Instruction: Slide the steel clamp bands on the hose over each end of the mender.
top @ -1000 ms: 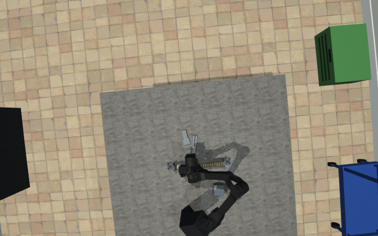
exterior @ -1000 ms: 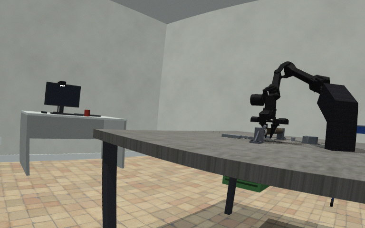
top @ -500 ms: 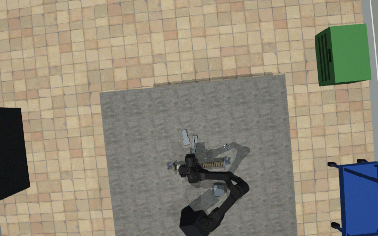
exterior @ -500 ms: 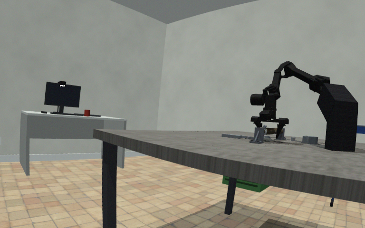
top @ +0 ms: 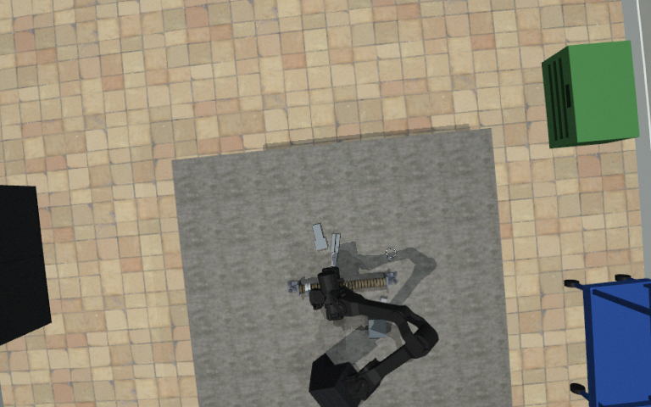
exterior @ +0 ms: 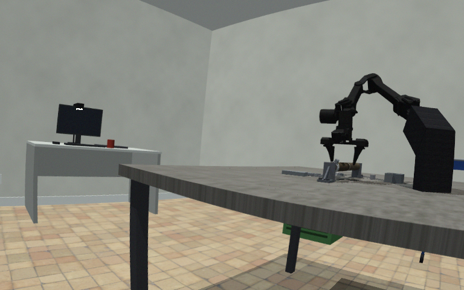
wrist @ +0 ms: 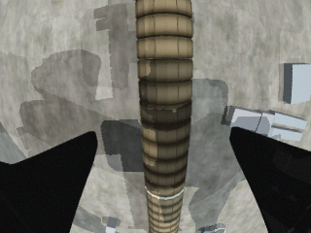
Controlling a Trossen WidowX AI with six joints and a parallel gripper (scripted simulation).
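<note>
Now: hand 11 cm short of the flat two-bar piece, 9 cm above it and 6 cm to the left of it. Round my hand: small block: 16 cm to the right, 14 cm behind, 8 cm below; grey block: 23 cm behind, 9 cm to the right, 8 cm below.
</note>
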